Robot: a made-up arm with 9 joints. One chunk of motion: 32 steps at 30 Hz.
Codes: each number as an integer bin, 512 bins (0 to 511) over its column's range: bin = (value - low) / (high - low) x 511, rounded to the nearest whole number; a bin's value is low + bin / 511 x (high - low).
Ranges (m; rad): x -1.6..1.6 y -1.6..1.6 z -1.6..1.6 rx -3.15..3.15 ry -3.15..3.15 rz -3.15..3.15
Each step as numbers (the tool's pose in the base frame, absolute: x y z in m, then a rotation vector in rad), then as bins.
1 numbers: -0.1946 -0.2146 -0.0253 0.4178 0.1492 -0.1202
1 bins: 224 221 251 289 268 246
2 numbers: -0.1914 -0.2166 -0.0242 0.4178 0.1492 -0.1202
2 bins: 225 221 252 289 268 246
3 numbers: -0.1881 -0.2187 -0.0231 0.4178 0.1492 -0.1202
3 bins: 225 221 252 289 268 246
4 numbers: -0.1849 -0.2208 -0.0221 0.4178 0.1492 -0.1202
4 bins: 226 220 252 289 268 246
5 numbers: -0.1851 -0.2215 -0.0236 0.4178 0.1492 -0.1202
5 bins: 226 220 252 289 268 246
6 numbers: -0.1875 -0.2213 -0.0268 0.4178 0.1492 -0.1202
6 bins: 226 220 251 289 268 246
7 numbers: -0.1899 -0.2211 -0.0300 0.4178 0.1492 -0.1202
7 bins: 225 220 251 289 268 246
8 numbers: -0.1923 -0.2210 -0.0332 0.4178 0.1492 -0.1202
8 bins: 225 220 250 289 268 246
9 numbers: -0.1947 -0.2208 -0.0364 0.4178 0.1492 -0.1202
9 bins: 224 220 250 289 268 246
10 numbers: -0.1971 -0.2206 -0.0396 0.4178 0.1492 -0.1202
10 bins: 224 220 249 289 268 246
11 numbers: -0.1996 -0.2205 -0.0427 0.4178 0.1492 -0.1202
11 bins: 224 220 249 289 268 246
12 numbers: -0.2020 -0.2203 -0.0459 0.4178 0.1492 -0.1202
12 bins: 223 220 248 289 268 246
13 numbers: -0.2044 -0.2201 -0.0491 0.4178 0.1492 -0.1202
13 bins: 223 220 248 289 268 246
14 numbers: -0.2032 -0.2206 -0.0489 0.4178 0.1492 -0.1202
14 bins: 223 220 248 289 268 246
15 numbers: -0.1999 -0.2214 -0.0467 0.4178 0.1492 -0.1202
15 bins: 224 220 248 289 268 246
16 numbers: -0.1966 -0.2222 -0.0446 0.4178 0.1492 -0.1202
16 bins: 224 220 248 289 268 246
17 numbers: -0.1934 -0.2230 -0.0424 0.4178 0.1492 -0.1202
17 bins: 225 220 249 289 268 246
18 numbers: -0.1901 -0.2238 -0.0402 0.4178 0.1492 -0.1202
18 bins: 225 220 249 289 268 246
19 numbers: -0.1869 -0.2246 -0.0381 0.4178 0.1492 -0.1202
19 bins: 226 220 249 289 268 246
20 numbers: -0.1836 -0.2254 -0.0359 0.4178 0.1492 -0.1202
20 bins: 226 220 250 289 268 246
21 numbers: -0.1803 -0.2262 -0.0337 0.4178 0.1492 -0.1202
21 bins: 227 219 250 289 268 246
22 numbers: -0.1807 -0.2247 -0.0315 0.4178 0.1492 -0.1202
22 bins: 227 220 250 289 268 246
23 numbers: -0.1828 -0.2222 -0.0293 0.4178 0.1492 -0.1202
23 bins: 226 220 251 289 268 246
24 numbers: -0.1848 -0.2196 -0.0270 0.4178 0.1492 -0.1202
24 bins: 226 220 251 289 268 246
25 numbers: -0.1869 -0.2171 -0.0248 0.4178 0.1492 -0.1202
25 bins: 226 221 252 289 268 246
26 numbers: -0.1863 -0.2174 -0.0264 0.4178 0.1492 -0.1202
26 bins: 226 221 251 289 268 246
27 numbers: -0.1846 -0.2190 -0.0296 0.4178 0.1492 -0.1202
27 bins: 226 221 251 289 268 246
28 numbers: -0.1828 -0.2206 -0.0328 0.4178 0.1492 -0.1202
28 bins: 226 220 250 289 268 246
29 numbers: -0.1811 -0.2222 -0.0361 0.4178 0.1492 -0.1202
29 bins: 227 220 250 289 268 246
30 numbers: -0.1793 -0.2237 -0.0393 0.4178 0.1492 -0.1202
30 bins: 227 220 249 289 268 246
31 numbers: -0.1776 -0.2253 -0.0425 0.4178 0.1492 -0.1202
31 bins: 227 220 249 289 268 246
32 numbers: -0.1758 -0.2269 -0.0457 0.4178 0.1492 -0.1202
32 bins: 227 219 248 289 268 246
